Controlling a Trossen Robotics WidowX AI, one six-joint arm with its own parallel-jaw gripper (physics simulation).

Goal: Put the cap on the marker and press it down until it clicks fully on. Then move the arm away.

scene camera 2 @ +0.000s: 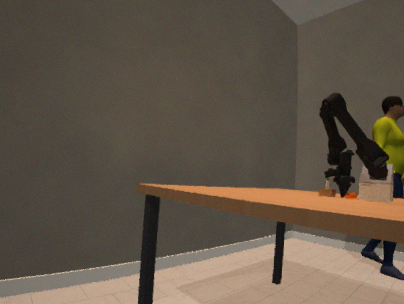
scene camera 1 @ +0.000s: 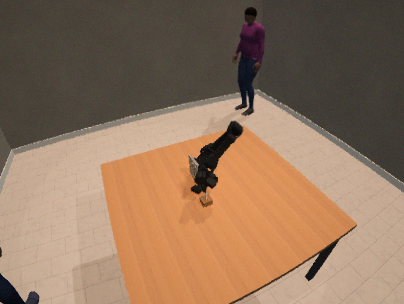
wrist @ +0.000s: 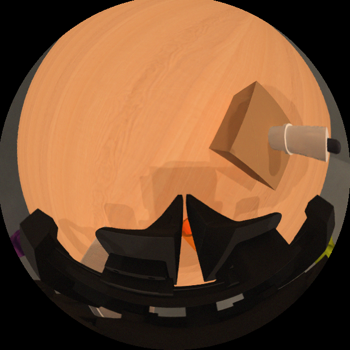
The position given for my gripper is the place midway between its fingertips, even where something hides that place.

In view: my gripper (wrist: 183, 198) and a brown block (wrist: 242, 138).
